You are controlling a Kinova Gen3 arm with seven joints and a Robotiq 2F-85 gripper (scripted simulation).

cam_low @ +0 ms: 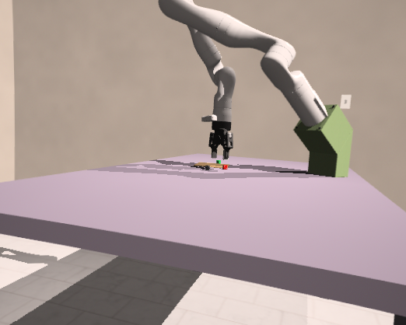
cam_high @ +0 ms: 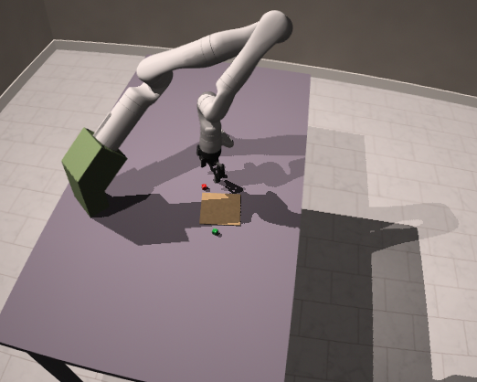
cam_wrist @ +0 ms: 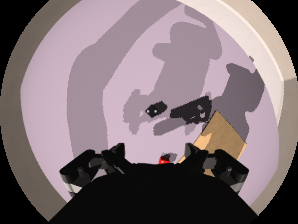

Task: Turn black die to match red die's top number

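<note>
My gripper is now 4 cm to the left of the red die, 4 cm above it and 1 cm past it. Also, from my hand: black die (5 cm to the left, 4 cm below, 3 cm ahead); tan mat (11 cm to the right, 8 cm ahead, 5 cm below); green die (21 cm to the right, 11 cm ahead, 4 cm below).
</note>
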